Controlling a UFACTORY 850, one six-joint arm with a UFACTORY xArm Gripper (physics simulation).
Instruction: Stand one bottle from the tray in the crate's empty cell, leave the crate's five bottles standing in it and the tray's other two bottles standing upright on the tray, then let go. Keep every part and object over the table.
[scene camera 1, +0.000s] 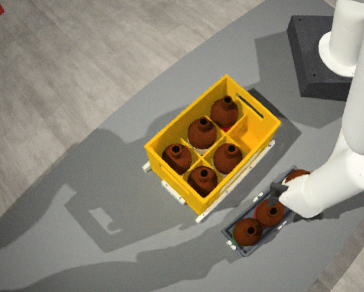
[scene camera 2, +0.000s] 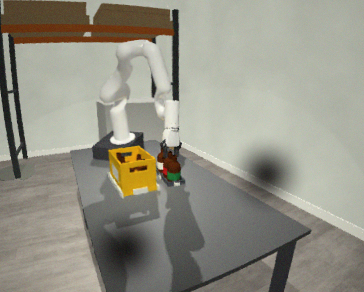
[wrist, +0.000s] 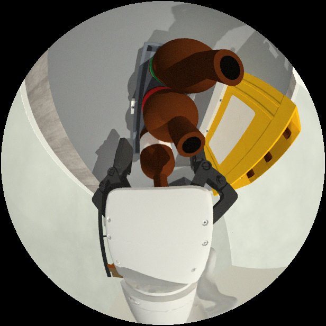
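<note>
The yellow crate holds five upright brown bottles; its empty cell shows in scene camera 1, at the crate's right. The grey tray holds three upright bottles: green-labelled at one end, red-labelled in the middle, white-labelled at the end nearest the robot base. My gripper is open, its fingers wide on either side of the white-labelled bottle, with gaps in the wrist view. The arm partly hides that bottle in scene camera 1.
The crate stands beside the tray on the grey table. The red-labelled bottle stands close to my fingers. The dark robot base is beyond the crate. A shelf rack stands behind the arm.
</note>
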